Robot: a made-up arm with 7 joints.
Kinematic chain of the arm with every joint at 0, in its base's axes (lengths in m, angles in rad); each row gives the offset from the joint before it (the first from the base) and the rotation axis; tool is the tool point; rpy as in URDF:
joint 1: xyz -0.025 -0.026 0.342 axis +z
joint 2: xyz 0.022 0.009 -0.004 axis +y
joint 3: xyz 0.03 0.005 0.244 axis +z
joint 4: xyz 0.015 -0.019 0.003 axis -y
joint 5: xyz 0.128 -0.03 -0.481 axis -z
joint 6: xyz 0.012 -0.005 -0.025 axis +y
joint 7: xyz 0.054 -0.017 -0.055 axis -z
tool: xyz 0 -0.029 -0.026 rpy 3.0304 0.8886 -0.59
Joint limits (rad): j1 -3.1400..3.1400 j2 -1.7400..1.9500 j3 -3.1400..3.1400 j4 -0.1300..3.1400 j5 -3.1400..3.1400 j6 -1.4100..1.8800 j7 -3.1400..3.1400
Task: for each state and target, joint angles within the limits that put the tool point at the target. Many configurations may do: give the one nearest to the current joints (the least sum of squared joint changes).
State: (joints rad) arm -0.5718 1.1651 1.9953 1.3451 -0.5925 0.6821 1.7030
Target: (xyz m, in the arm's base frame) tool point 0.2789 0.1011 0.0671
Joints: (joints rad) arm -1.2277 0.6680 1.5138 0.3985 -0.5073 1.1086 1.7073
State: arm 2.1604 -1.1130 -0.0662 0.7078 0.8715 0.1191 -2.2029
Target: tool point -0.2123 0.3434 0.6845
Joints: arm 2.2571 -1.1430 0.0216 0.4743 0.8925 0.1289 -2.2127
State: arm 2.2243 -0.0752 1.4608 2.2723 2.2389 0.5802 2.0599
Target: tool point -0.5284 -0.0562 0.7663
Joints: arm 2.1645 -0.7923 0.8302 1.1801 2.2074 0.4898 1.9709
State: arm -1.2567 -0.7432 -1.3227 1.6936 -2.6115 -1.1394 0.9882
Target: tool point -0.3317 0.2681 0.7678
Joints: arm -1.9253 -1.1750 -1.0079 1.6401 -2.6477 -1.4100 0.9021
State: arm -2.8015 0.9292 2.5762 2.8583 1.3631 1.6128 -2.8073
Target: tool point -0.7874 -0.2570 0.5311
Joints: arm -2.7773 1.2257 2.5935 3.1015 1.3492 1.8661 -2.8807
